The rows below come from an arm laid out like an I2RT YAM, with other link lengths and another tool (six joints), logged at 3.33 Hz.
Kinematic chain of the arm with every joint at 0, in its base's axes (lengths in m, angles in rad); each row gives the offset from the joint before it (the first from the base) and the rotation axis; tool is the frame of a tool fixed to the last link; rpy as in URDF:
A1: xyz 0 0 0.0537 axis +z
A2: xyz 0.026 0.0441 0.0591 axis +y
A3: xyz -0.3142 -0.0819 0 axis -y
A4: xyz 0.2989 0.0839 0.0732 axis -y
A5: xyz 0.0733 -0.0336 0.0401 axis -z
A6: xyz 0.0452 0 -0.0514 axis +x
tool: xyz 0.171 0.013 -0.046 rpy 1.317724 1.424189 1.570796
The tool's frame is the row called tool.
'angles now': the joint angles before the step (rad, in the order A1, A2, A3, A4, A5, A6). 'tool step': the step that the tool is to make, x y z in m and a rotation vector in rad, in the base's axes. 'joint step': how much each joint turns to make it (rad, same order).
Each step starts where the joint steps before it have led.
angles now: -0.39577, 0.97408, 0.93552, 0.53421, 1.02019, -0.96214
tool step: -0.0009, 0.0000, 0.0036, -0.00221, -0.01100, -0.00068
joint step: -0.00119, 0.00033, 0.00839, -0.00061, 0.00061, 0.00418
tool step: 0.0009, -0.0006, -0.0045, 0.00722, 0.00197, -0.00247
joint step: 0.00036, 0.00271, -0.00593, -0.00226, 0.00530, 0.00737
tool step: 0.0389, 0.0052, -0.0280, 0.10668, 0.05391, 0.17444
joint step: 0.00071, 0.00279, 0.05869, -0.33647, -0.13710, 0.23072
